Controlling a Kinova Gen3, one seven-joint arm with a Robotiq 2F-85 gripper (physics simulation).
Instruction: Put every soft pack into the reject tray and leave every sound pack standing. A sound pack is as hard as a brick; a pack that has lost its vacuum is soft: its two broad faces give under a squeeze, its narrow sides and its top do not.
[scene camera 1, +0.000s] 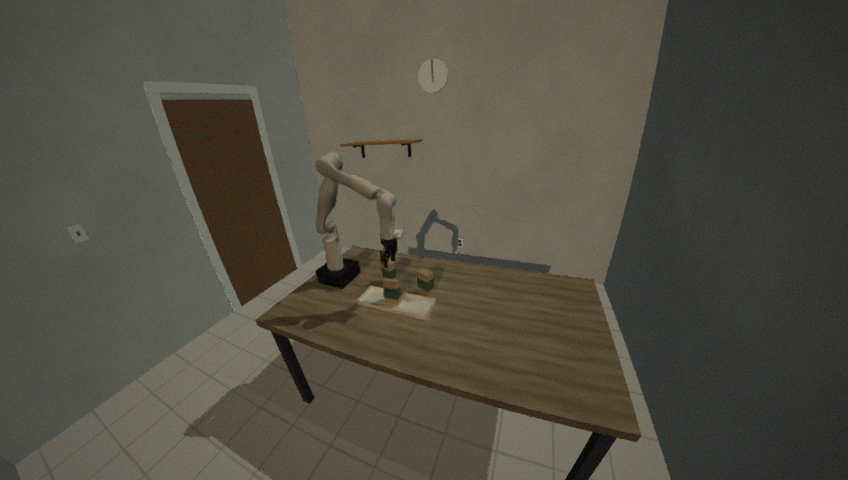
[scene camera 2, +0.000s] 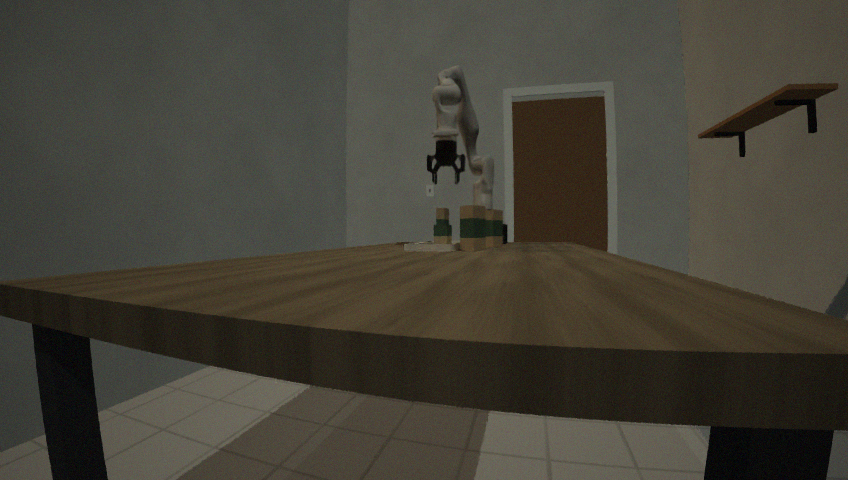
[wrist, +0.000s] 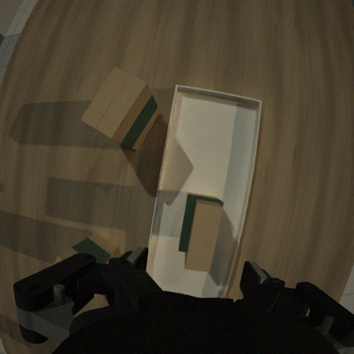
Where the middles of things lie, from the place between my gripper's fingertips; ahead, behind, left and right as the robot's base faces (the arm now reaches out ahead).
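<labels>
White reject tray (scene camera 1: 416, 306): 220 mm below my hand, 10 mm to the right of it, 10 mm ahead of it.
</labels>
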